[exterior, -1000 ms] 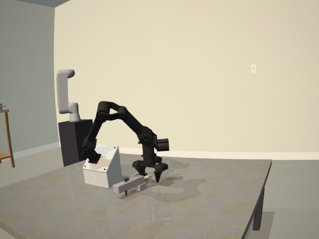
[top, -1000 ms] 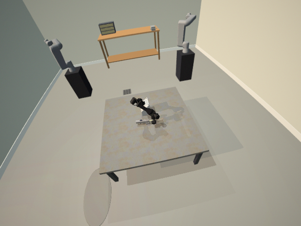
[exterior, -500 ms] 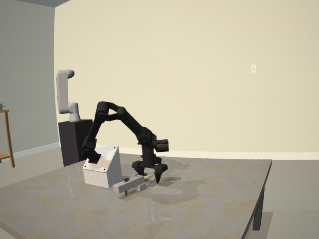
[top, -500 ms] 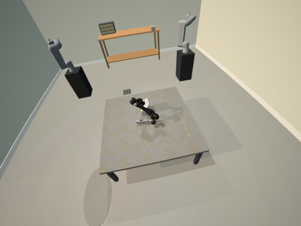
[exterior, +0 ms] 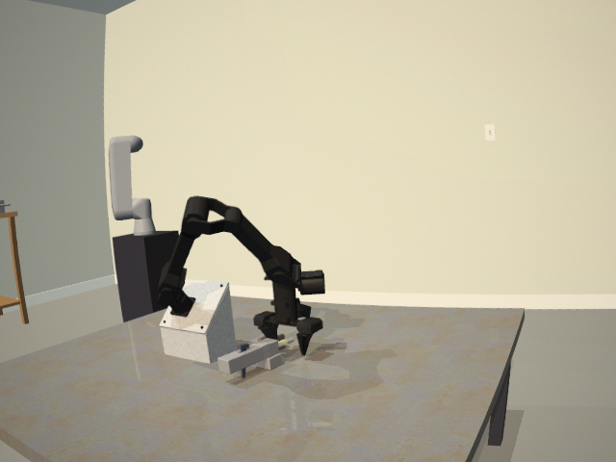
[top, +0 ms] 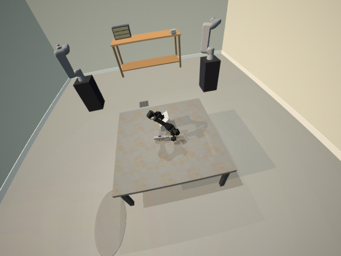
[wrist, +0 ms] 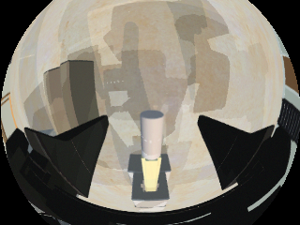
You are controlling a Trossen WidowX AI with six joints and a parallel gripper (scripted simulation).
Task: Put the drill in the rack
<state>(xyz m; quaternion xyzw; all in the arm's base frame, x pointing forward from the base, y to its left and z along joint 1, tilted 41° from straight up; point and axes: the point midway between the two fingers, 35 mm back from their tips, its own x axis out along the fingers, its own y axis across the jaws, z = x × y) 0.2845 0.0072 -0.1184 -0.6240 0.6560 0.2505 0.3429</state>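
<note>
Now: the drill 40 mm to the right of my gripper tip, 30 mm above it and 10 mm behind it. Round my gripper tip: grey block (140 mm to the right, 30 mm above, 20 mm behind); dark blue key (170 mm to the right, 40 mm above, 30 mm behind).
</note>
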